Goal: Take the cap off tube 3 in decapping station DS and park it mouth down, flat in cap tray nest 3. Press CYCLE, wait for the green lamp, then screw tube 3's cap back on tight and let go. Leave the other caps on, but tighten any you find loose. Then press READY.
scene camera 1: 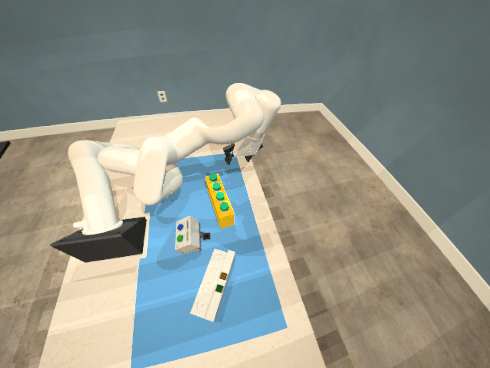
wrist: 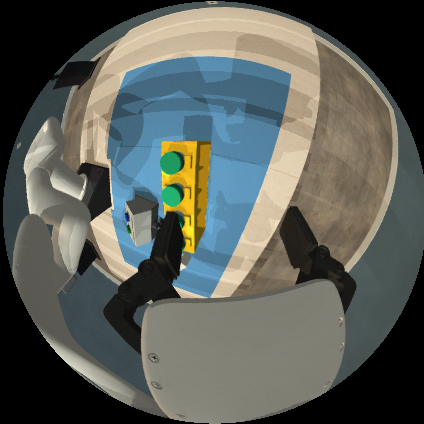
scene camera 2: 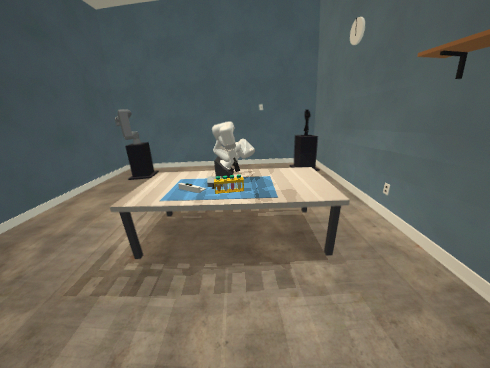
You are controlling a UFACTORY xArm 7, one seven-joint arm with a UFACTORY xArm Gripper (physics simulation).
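Frame: origin at the arm's base, x right, y ahead, z up, level; millimetres.
Seen in the pictures: gripper, between the fingertips: [scene camera 1: 237,160] [wrist: 234,221] [scene camera 2: 236,168]; arm's base, origin of its link: [scene camera 1: 103,228] [wrist: 77,189] [scene camera 2: 225,165].
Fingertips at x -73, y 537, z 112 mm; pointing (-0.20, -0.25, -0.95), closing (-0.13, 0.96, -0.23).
Pixels of each thing's top centre, then the offset from my fingertips to it. "pt": a spot on its surface instead. Level surfaces: height alone.
- yellow rack, centre of its top: [wrist: 175,206] [scene camera 1: 218,192] [scene camera 2: 228,178] dx +57, dy -99, dz -102 mm
- cap, centre of its top: [scene camera 1: 224,205] dx +135, dy -97, dz -84 mm
- grey-white box, centre of its top: [wrist: 129,229] [scene camera 1: 185,229] [scene camera 2: 214,175] dx +167, dy -256, dz -121 mm
- blue button, centre of its top: [scene camera 1: 180,226] dx +141, dy -274, dz -130 mm
- green button, centre of its top: [scene camera 1: 179,237] dx +185, dy -282, dz -130 mm
- white tray, centre of its top: [scene camera 1: 213,279] [scene camera 2: 191,183] dx +357, dy -205, dz -152 mm
- blue mat, height of its surface: dz -205 mm
- small black block, a spot on its surface: [scene camera 1: 205,236] pt dx +179, dy -194, dz -204 mm
A yellow rack [scene camera 1: 227,219] [scene camera 2: 229,191] [wrist: 202,210] holds capped tubes in a row; four green caps show in scene camera 1, one of them a cap [scene camera 1: 224,206] at the near end. Tube numbers are not readable. A grey-white box [scene camera 1: 192,240] [wrist: 142,225] has a blue button [scene camera 1: 180,227] and a green button [scene camera 1: 180,238]. A white tray [scene camera 1: 207,295] [scene camera 2: 192,188] has round nest outlines and dark amber and dark green squares. My gripper [scene camera 1: 239,159] [wrist: 234,221] is open and empty, above and beyond the rack's far end. Its left finger hides part of the rack in the wrist view.
A blue mat [scene camera 1: 165,320] [wrist: 240,95] lies under the rack, box and tray. A small black block [scene camera 1: 205,236] sticks out beside the box. The arm's black base [scene camera 1: 115,242] stands at the table's left edge. Two dark pedestals [scene camera 2: 140,160] [scene camera 2: 305,151] stand behind the table.
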